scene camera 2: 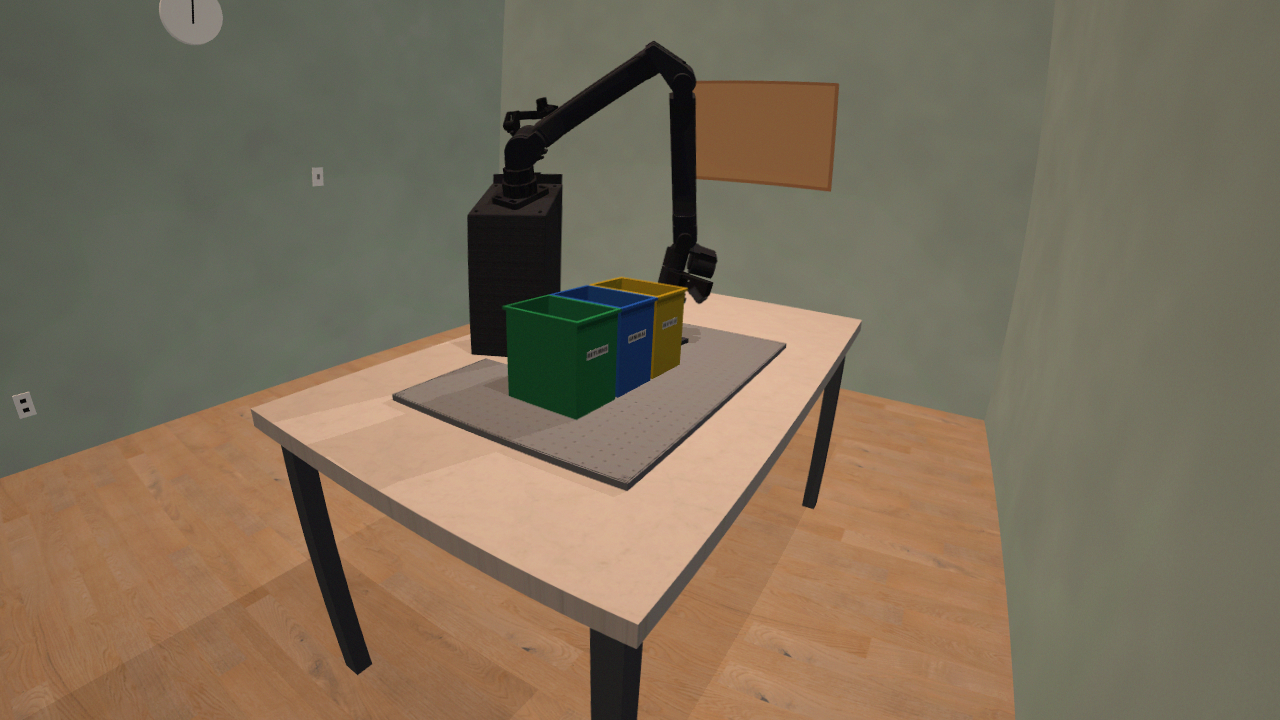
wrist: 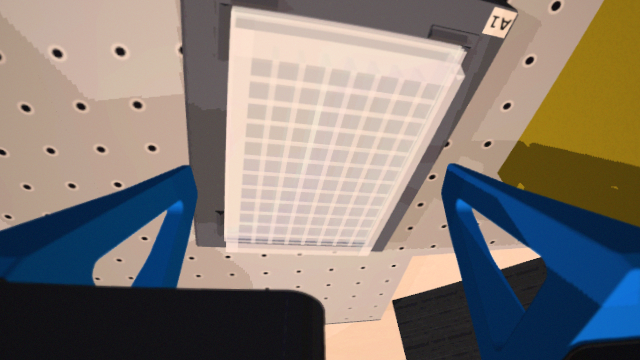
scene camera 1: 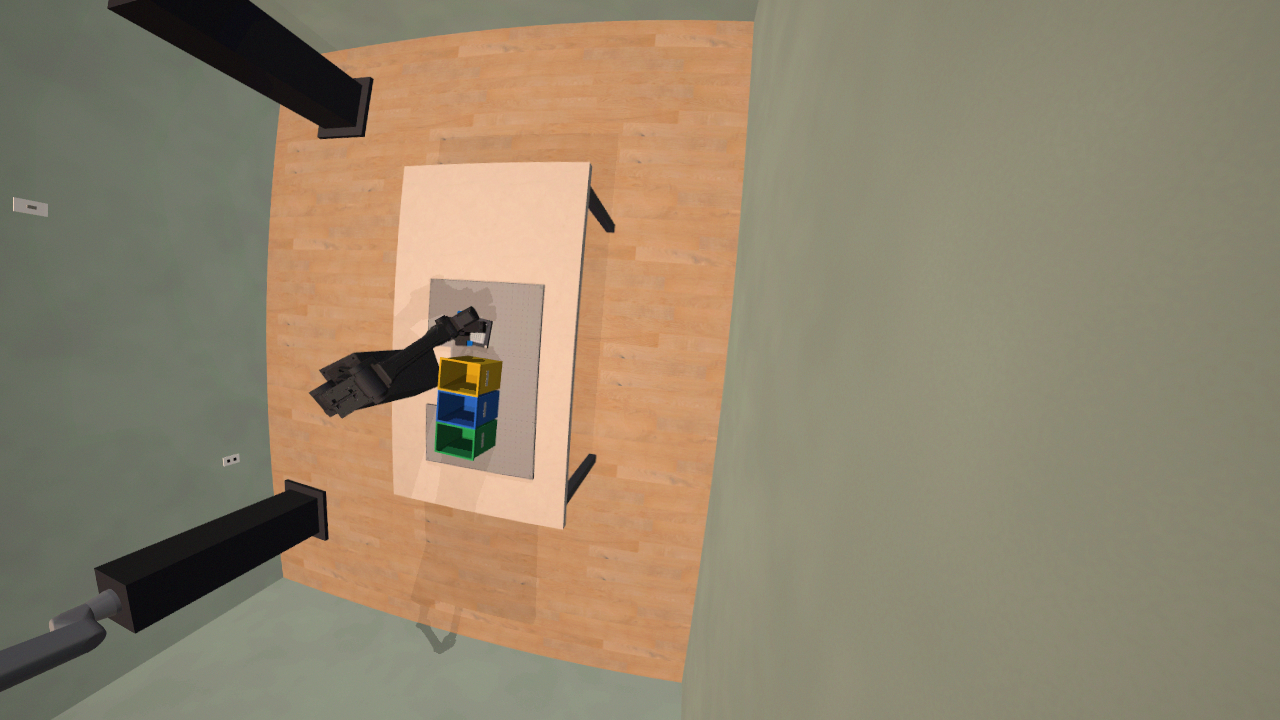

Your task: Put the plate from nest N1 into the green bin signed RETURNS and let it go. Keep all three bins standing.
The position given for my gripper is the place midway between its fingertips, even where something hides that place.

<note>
In view: my gripper (wrist: 319, 178), a yellow bin (scene camera 2: 668, 310), a blue bin (scene camera 2: 635, 323), a gridded plate (wrist: 327, 121) and a dark nest (wrist: 205, 77).
The yellow bin shows as well in the wrist view (wrist: 573, 150) and in scene camera 1 (scene camera 1: 473, 376). The blue bin is seen too in scene camera 1 (scene camera 1: 461, 410). The wrist view misses the blue bin: it is out of frame.
</note>
